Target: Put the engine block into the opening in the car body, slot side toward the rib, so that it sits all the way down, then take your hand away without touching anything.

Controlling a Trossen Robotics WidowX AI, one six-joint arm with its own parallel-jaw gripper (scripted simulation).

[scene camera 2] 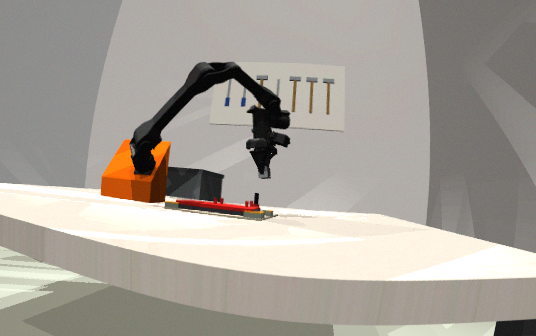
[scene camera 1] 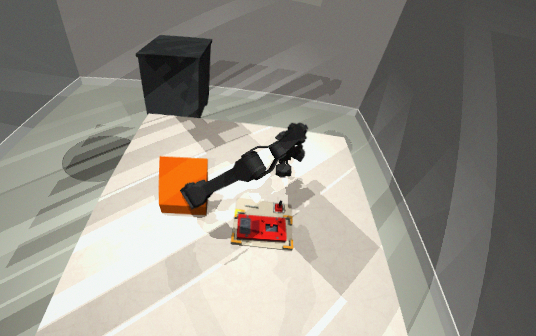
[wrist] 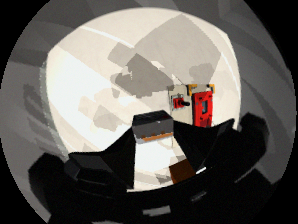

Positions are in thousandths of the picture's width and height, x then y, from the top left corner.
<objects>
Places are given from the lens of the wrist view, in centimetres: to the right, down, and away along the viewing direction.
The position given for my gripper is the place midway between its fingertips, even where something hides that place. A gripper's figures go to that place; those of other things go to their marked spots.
my gripper (wrist: 508, 560): 1, 2, 10
engine block (wrist: 505, 569): 0, 2, 8
</objects>
